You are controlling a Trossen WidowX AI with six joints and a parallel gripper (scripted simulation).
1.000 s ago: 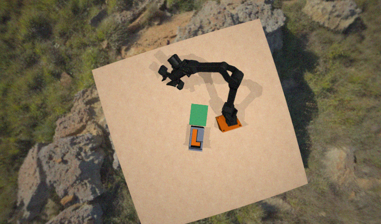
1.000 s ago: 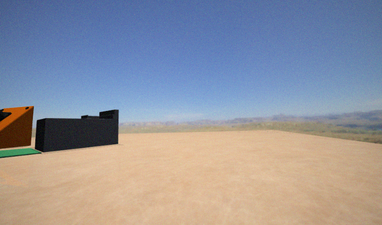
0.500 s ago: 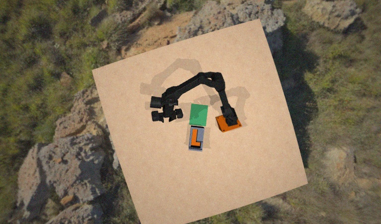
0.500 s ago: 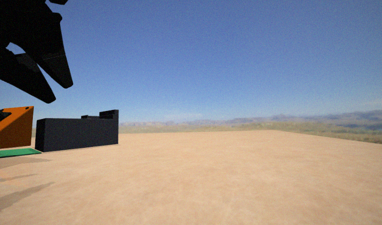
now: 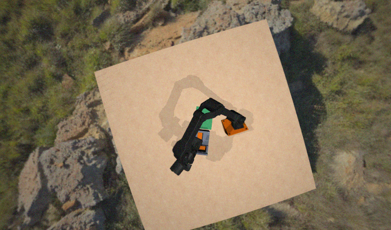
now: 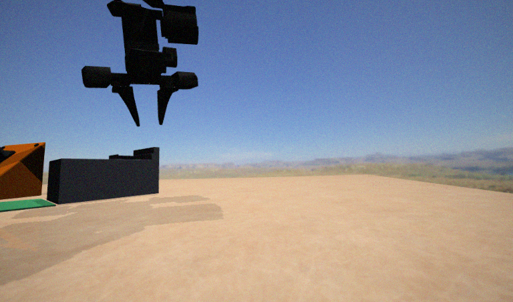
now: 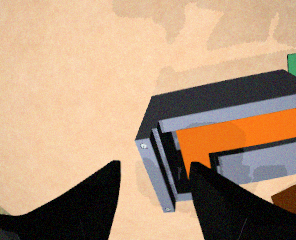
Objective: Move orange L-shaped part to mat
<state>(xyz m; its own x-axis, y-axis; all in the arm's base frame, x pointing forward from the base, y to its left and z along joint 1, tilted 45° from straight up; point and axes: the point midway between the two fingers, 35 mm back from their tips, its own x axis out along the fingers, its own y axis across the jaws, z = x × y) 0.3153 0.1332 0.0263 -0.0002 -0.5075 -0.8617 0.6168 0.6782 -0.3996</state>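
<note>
Now: the orange L-shaped part 8 cm below my gripper tip, 6 cm behind it and 2 cm to the right of it. From my gripper tip the other things lie so: green mat 18 cm to the right, 14 cm below, 12 cm behind.
</note>
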